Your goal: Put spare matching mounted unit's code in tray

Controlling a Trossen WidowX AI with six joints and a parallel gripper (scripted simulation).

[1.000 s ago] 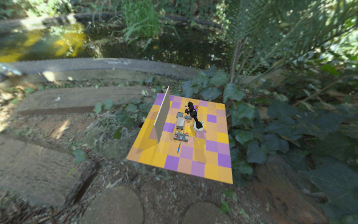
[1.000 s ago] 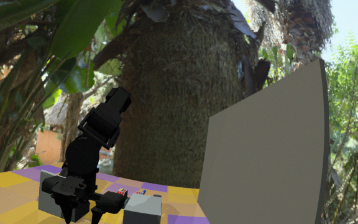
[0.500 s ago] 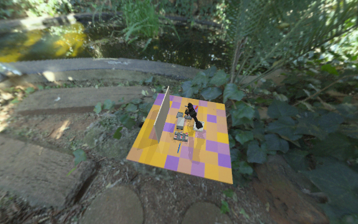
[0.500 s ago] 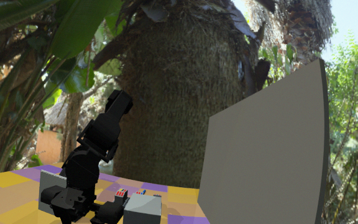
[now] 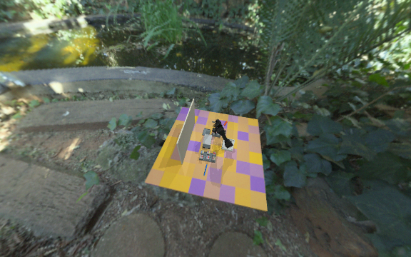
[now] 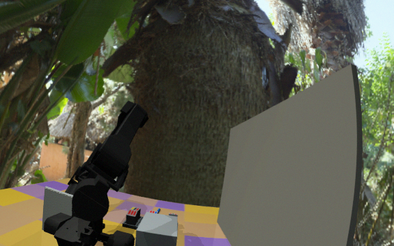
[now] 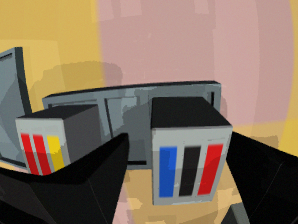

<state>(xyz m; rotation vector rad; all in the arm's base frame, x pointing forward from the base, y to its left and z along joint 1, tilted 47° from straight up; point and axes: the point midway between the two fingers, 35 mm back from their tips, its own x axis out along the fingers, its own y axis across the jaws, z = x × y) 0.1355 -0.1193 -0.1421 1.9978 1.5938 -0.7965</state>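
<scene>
Now: the flat grey tray 17 cm ahead of my gripper tip, 4 cm to the right of it and 2 cm below it. Round my gripper tip: grey mounted unit (16 cm to the left, 15 cm ahead, 3 cm above); tall grey wall panel (40 cm ahead, 20 cm above, 13 cm to the left); blue marker pen (52 cm to the left, 14 cm ahead, 1 cm below).
</scene>
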